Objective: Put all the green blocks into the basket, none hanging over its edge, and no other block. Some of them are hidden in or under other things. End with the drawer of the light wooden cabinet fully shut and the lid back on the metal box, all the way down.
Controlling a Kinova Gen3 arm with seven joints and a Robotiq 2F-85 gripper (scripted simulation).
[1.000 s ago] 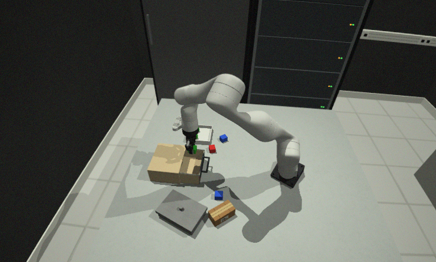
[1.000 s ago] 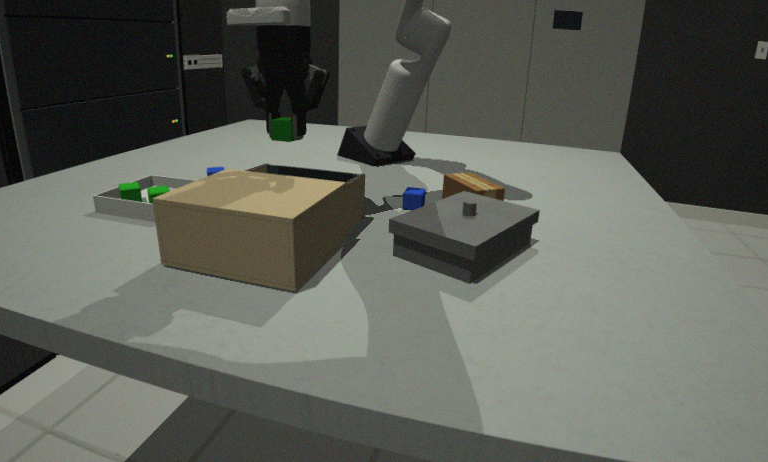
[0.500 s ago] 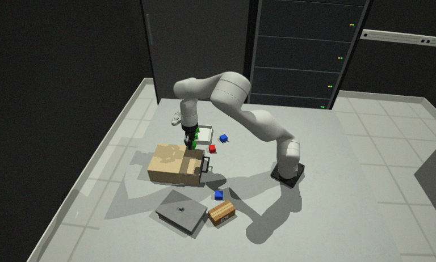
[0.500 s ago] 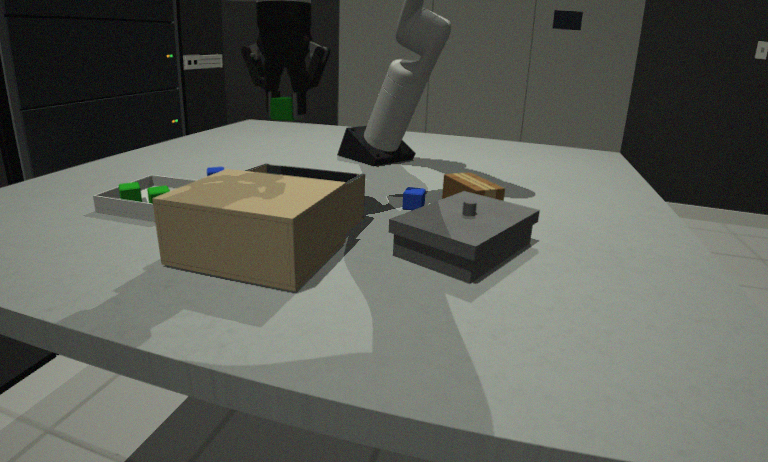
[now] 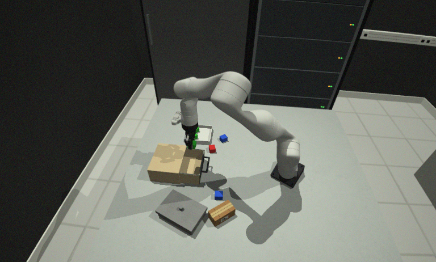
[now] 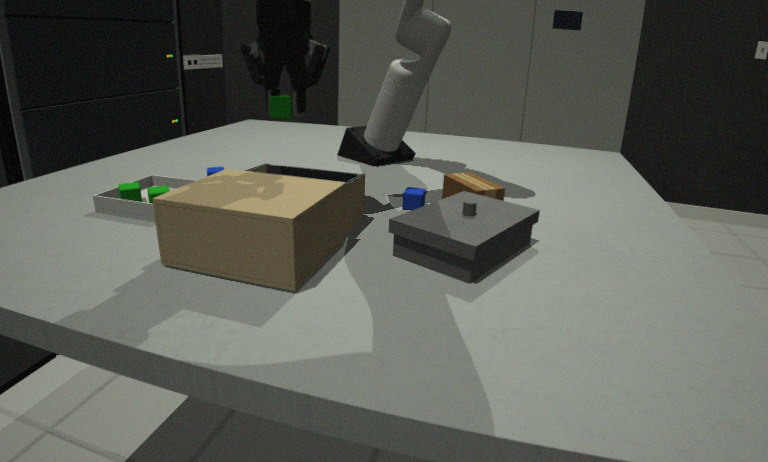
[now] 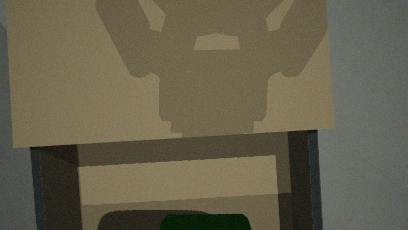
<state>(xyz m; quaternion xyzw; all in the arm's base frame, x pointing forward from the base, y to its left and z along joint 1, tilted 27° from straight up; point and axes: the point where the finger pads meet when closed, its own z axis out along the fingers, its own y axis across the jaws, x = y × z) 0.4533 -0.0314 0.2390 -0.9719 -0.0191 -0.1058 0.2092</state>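
Right now the basket is 40 mm ahead of my hand, 250 mm to the right of it and 170 mm below it. From my hand the other things lie so: light wooden cabinet (60 mm ahead, 30 mm to the left, 140 mm below); then cabinet drawer (20 mm to the left, 150 mm below); then red block (60 mm behind, 150 mm to the right, 170 mm below).
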